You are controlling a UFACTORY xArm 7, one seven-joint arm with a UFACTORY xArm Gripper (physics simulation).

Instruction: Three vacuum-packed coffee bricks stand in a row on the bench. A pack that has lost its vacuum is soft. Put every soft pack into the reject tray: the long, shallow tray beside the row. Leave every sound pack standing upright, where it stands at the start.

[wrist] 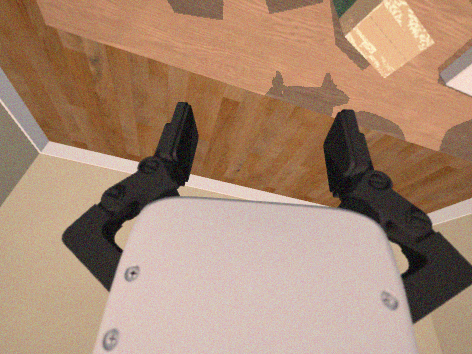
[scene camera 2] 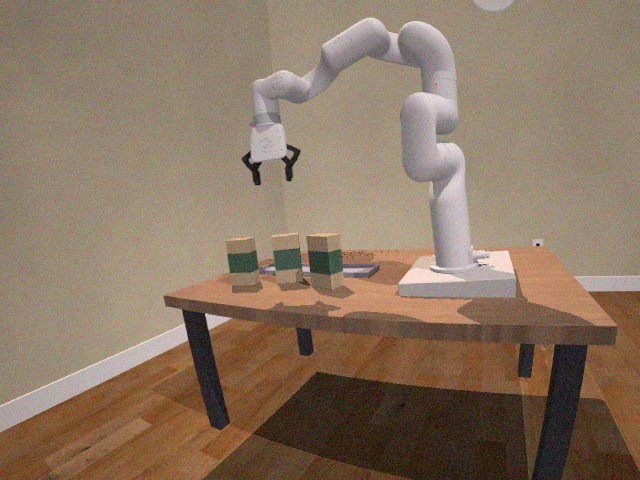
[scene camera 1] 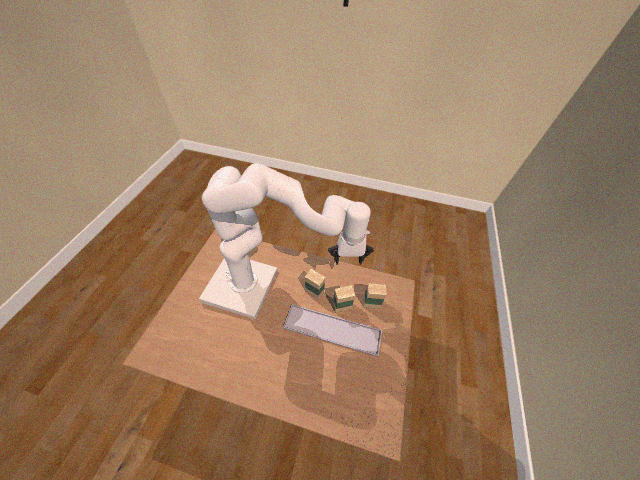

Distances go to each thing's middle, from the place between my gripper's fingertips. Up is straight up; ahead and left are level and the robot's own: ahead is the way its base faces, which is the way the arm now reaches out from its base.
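My gripper's 310 mm above the reject tray [scene camera 1: 363, 338], and it's 170 mm to the left of that tray, from what I can see.
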